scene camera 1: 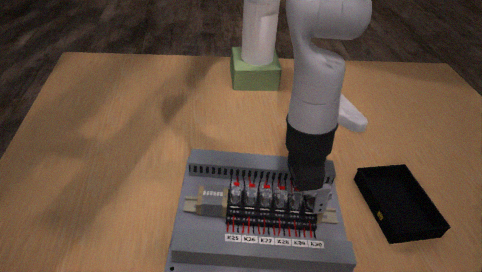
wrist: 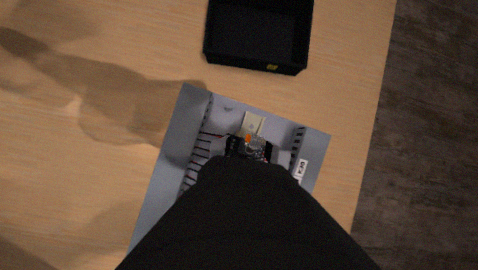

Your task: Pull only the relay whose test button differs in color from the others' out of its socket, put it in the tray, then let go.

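Seen in the pictures: gripper, between the fingertips: [scene camera 1: 313, 200] [wrist: 247, 145]; arm's base, origin of its link: [scene camera 1: 257, 57].
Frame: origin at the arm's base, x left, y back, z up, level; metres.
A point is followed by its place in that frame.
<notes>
The relay with the orange test button [wrist: 256, 143] @[y -0.506, x 0.010, z 0.000 m] sits at the K30 end of the relay row, partly hidden by the gripper in the scene view. Its seating and tilt are hard to tell. The other relays, such as the K25 relay [scene camera 1: 236, 195] @[y -0.485, x -0.141, z -0.007 m] and the K27 relay [scene camera 1: 266, 196] @[y -0.496, x -0.089, z -0.003 m], stand in their sockets with red buttons. My gripper [scene camera 1: 315, 199] @[y -0.499, x 0.004, z -0.022 m] [wrist: 247, 145] @[y -0.499, x 0.004, z -0.022 m] is open, pointing down and low over the K30 relay, with its fingers on either side of it and nothing gripped. The black tray [scene camera 1: 419, 234] @[y -0.578, x 0.190, z -0.048 m] [wrist: 245, 63] @[y -0.483, x 0.137, z -0.052 m] stands right of the panel in the scene view; no relay shows in it.
The grey panel [scene camera 1: 260, 256] [wrist: 175, 131] carries wire ducts along two sides, red and black wires, and a terminal block [scene camera 1: 212, 201] @[y -0.481, x -0.183, z -0.023 m] left of the relays. The K29 relay [scene camera 1: 295, 201] @[y -0.507, x -0.036, z -0.010 m] stands close beside the gripper. A green block [scene camera 1: 256, 79] @[y -0.068, x -0.013, z -0.032 m] is under the arm's base at the back.
</notes>
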